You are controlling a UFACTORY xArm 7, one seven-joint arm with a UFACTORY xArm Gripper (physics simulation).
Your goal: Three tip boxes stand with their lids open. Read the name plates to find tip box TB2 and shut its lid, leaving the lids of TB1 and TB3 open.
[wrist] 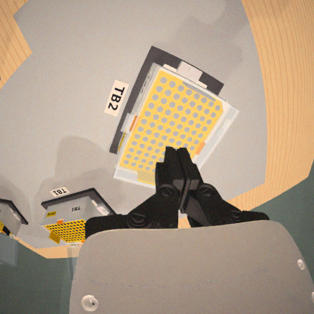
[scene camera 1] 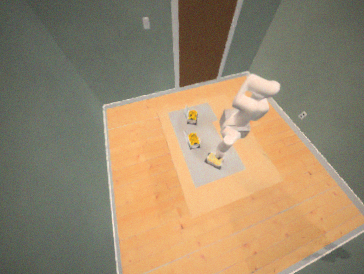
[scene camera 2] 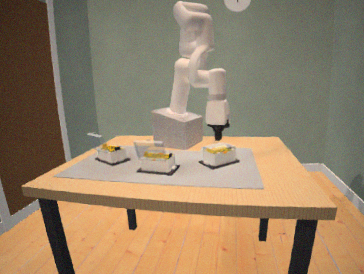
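Seen in the pictures: gripper, fingertip midpoint: (scene camera 1: 216, 156) (scene camera 2: 218, 140); arm's base at its link origin: (scene camera 2: 176, 113).
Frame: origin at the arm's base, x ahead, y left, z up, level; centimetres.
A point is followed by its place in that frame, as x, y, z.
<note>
Tip box TB2 (scene camera 1: 215, 160) @(30.1, 31.6, -10.4) (scene camera 2: 220, 158) @(33.9, 31.1, -14.5) (wrist: 172, 107) is the rightmost box in scene camera 2; its name plate (wrist: 116, 98) reads TB2. Its clear lid (wrist: 229, 119) lies over the yellow rack; whether it is fully seated I cannot tell. TB1 (scene camera 1: 194, 141) (scene camera 2: 158, 165) (wrist: 75, 212) is the middle box, its clear lid (scene camera 2: 149, 146) @(51.5, 6.9, -5.5) (wrist: 72, 262) standing open. The third box (scene camera 1: 192, 117) (scene camera 2: 112, 155) @(42.3, -17.4, -13.8) (wrist: 11, 219) has its lid (scene camera 2: 94, 135) @(44.7, -24.4, -3.9) open; its plate is not readable. My gripper (scene camera 2: 218, 138) @(28.8, 29.3, -7.8) (wrist: 172, 161) is shut, empty, and above TB2's lid near its front edge.
The boxes stand on a grey mat (scene camera 1: 200, 177) @(45.5, 41.6, -18.1) (scene camera 2: 210, 179) @(48.3, 29.6, -18.1) (wrist: 60, 55) on a wooden table (scene camera 1: 240, 187) @(14.2, 56.8, -18.4) (scene camera 2: 295, 187) @(48.7, 59.8, -18.4). The arm's grey base block (scene camera 2: 176, 131) @(12.1, 3.6, -8.3) stands at the back of the table, behind the boxes in scene camera 2.
</note>
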